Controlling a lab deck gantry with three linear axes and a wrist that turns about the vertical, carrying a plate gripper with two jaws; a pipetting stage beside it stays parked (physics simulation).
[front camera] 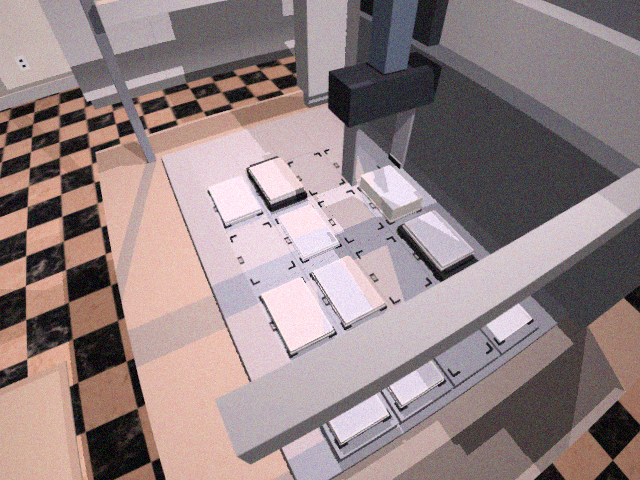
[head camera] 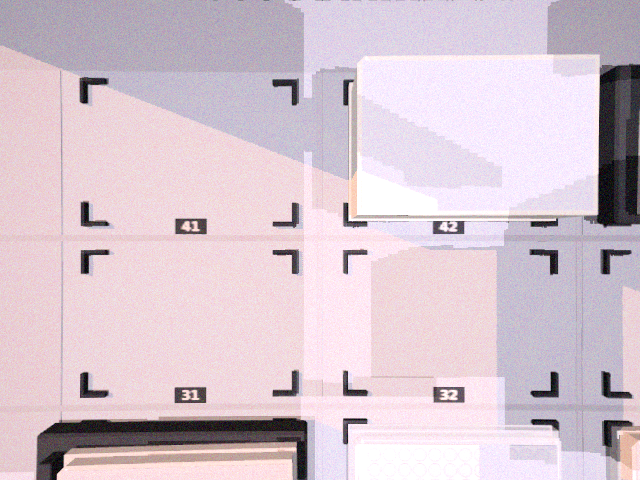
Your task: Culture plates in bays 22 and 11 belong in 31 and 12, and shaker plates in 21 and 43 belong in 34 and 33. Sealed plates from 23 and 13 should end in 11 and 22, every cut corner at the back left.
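Frame: origin at the robot's base, x ahead, y left, z up, level; centimetres.
Seen in the pictures: gripper, fingertip midpoint: point(front camera: 372, 171); robot's base, link origin: point(front camera: 209, 191).
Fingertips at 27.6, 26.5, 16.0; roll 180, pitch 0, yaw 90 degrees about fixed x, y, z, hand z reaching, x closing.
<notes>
Pixels of each thing's top centre, then the offset from my fingertips to it, as dx, dy, dz. "spot": a spot on its surface instead.
- culture plate, top centre: point(front camera: 307, 228) -4.8, -11.5, -14.6
- shaker plate, top centre: point(front camera: 275, 176) -20.6, -11.6, -12.3
- bay 23, surface spot: point(front camera: 348, 289) spot: +12.2, -11.7, -14.6
- bay 13, surface spot: point(front camera: 297, 315) spot: +12.4, -22.4, -14.6
- Bay 31, surface spot: point(head camera: 190, 320) point(front camera: 315, 172) spot: -21.2, -0.7, -16.0
- bay 12, surface spot: point(front camera: 263, 248) spot: -5.3, -21.5, -16.0
- bay 33, surface spot: point(front camera: 395, 268) spot: +11.9, -0.4, -16.0
- bay 34, surface spot: point(front camera: 465, 356) spot: +33.1, -1.2, -14.5
- stack, top centre: point(head camera: 477, 135) point(front camera: 391, 185) -4.8, +9.9, -11.8
My gripper point(front camera: 372, 173) is open and empty, its jaws hanging over the far right of the deck. A culture plate point(front camera: 308, 231) point(head camera: 413, 465) is in bay 22, another point(front camera: 235, 200) in bay 11. A shaker plate point(front camera: 276, 178) point(head camera: 180, 471) sits on a black nest in bay 21, another point(front camera: 439, 240) in bay 43. Sealed plates are in bay 23 point(front camera: 348, 289) and bay 13 point(front camera: 297, 315). Bay 31 point(front camera: 316, 173) point(head camera: 190, 320), bay 12 point(front camera: 263, 248), bay 33 point(front camera: 395, 268) and bay 34 point(front camera: 465, 356) hold no plate. Most cut corners are too small to tell.
A tall pale plate or stack point(front camera: 391, 191) point(head camera: 475, 134) stands in bay 42, cut corner at the back left in the head view. More plates point(front camera: 359, 418) point(front camera: 416, 382) point(front camera: 509, 322) stand in column 4. A grey beam point(front camera: 429, 315) crosses in front, hiding part of the deck.
</notes>
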